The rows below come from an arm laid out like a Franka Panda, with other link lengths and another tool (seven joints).
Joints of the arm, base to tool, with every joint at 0 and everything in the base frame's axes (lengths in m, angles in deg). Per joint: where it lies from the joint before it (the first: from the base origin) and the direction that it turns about. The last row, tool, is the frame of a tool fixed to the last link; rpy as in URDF.
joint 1: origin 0 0 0.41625 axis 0 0 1
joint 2: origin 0 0 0 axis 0 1 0
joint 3: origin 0 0 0.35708 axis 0 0 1
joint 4: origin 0.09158 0 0 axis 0 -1 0
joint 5: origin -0.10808 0 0.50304 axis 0 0 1
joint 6: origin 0 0 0 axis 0 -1 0
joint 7: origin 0.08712 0 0 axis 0 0 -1
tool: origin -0.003 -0.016 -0.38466 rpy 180 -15 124.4
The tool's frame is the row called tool.
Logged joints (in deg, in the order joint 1, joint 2, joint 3, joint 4, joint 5, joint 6, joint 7), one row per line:
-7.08 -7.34 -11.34 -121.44 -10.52 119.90 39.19
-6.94 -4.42 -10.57 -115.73 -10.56 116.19 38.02
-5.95 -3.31 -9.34 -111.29 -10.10 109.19 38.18
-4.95 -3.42 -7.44 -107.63 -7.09 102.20 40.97
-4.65 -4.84 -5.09 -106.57 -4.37 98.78 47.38
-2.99 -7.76 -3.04 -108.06 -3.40 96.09 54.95
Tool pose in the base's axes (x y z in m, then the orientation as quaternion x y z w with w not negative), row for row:
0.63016 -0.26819 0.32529 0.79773 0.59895 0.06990 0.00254
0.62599 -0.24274 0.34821 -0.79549 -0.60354 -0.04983 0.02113
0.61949 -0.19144 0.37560 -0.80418 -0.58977 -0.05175 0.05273
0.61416 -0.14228 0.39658 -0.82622 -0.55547 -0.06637 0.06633
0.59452 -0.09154 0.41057 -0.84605 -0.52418 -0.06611 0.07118
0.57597 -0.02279 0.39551 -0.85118 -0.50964 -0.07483 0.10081
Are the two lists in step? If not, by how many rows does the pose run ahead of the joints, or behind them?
The pose runs 1 row ahead of the joints: the pose in row i belongs to the joints in row i + 1.
